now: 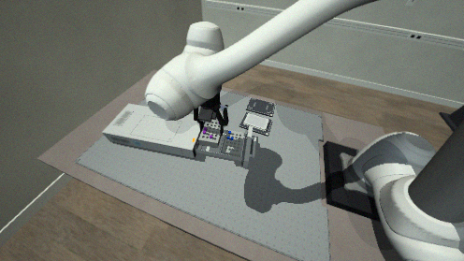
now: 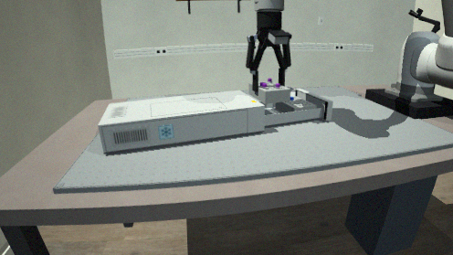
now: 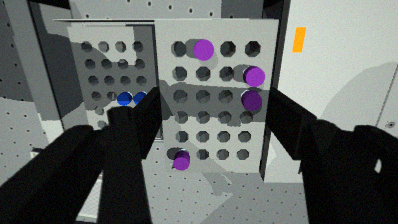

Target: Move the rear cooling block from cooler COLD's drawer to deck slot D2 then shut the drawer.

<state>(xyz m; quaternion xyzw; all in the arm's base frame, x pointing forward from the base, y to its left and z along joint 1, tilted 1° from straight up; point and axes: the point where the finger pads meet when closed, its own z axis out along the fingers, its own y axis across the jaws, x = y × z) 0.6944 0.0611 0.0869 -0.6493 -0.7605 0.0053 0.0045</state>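
My hand is 70 mm past the drawer, 10 mm to the left of it and 90 mm above it. The rest, counted from my hand: blue tube: 90 mm behind, 20 mm to the right, 90 mm below; cooler COLD: 100 mm ahead, 20 mm to the left, 90 mm below; cooling block: 30 mm below.
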